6 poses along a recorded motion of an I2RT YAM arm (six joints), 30 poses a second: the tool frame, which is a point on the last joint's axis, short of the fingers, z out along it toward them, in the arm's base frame.
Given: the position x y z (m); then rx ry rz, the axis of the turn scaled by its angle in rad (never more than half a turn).
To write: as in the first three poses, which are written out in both.
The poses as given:
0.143 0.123 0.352 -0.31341 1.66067 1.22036
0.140 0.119 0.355 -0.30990 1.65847 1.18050
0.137 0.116 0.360 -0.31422 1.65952 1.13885
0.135 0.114 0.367 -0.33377 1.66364 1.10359
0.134 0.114 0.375 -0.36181 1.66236 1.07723
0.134 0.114 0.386 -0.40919 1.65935 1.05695
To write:
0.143 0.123 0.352 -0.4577 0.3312 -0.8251 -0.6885 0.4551 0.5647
0.140 0.119 0.355 -0.4359 0.3282 -0.8380 -0.6844 0.4839 0.5455
0.137 0.116 0.360 -0.4151 0.3172 -0.8527 -0.6815 0.5125 0.5224
0.135 0.114 0.367 -0.3988 0.2953 -0.8682 -0.6850 0.5334 0.4961
0.134 0.114 0.375 -0.3824 0.2715 -0.8832 -0.6953 0.5451 0.4685
0.134 0.114 0.386 -0.3657 0.2366 -0.9002 -0.7157 0.5468 0.4345

